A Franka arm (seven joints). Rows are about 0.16 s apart.
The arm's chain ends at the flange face. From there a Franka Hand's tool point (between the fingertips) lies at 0.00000 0.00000 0.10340 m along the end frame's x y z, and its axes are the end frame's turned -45 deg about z.
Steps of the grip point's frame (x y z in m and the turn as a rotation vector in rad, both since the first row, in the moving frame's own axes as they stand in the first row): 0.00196 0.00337 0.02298 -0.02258 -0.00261 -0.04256; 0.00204 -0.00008 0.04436 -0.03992 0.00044 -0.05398; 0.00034 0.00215 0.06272 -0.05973 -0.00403 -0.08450; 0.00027 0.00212 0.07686 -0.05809 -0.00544 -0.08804; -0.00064 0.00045 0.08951 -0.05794 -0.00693 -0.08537
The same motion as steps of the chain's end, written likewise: 0.00227 -0.00081 0.02301 -0.01781 0.01412 -0.04256; -0.00164 -0.00430 0.04444 -0.02792 0.02854 -0.05398; -0.00250 -0.00320 0.06291 -0.04509 0.03939 -0.08450; -0.00236 -0.00316 0.07704 -0.04492 0.03723 -0.08804; -0.00406 -0.00380 0.08969 -0.04587 0.03607 -0.08537
